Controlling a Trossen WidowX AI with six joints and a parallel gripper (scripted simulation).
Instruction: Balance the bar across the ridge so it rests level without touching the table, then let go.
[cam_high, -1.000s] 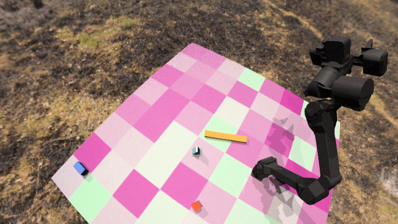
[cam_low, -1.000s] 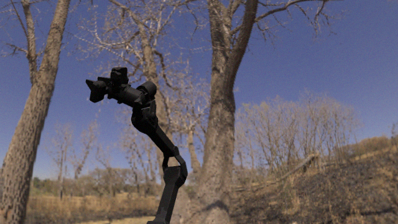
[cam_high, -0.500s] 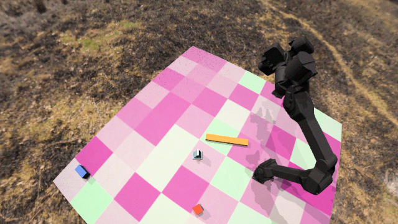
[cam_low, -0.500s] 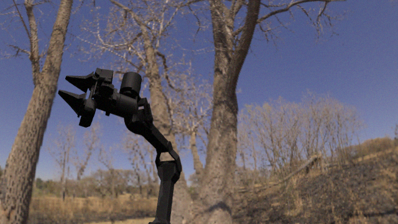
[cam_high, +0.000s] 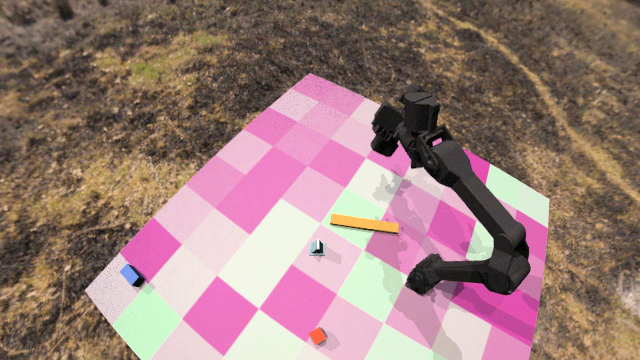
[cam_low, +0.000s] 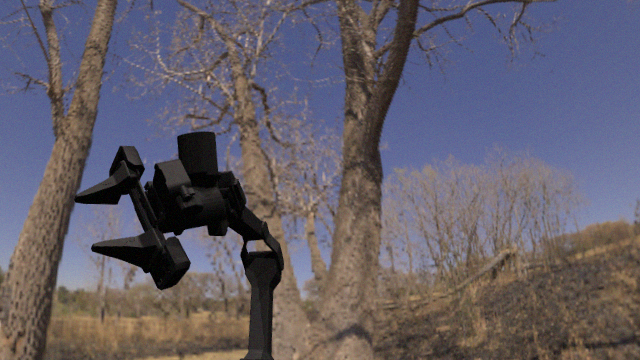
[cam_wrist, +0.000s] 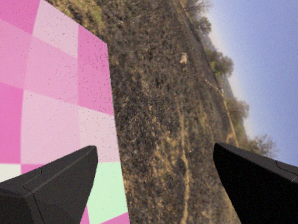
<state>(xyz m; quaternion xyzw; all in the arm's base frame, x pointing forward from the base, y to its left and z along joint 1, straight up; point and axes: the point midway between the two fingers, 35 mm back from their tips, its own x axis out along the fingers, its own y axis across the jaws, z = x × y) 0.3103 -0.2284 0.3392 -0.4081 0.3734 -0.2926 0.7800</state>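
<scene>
Now: gripper tip 9 cm past the bar, 18 cm to the right of it and 32 cm above it. From my gripper tip the other things lie so: ridge (33 cm to the left, 28 cm below); blue block (41 cm ahead, 75 cm to the left, 31 cm below); small red block (14 cm behind, 55 cm to the left, 31 cm below).
</scene>
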